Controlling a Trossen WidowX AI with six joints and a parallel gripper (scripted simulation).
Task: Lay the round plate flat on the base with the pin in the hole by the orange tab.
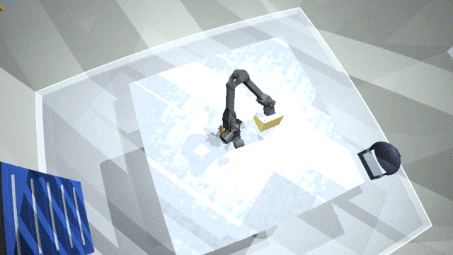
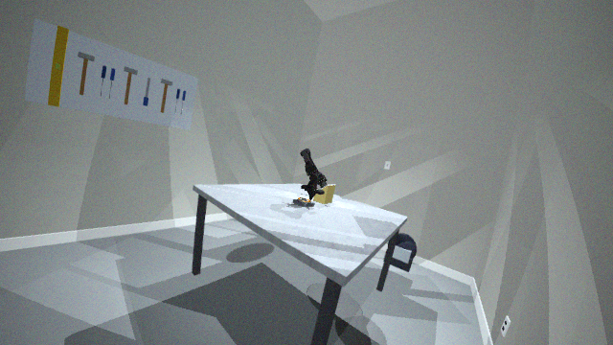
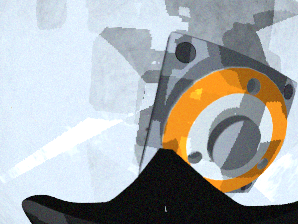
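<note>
Right now the grey base is 10 mm ahead of my gripper tip, 50 mm to the right of it and 20 mm below it.
</note>
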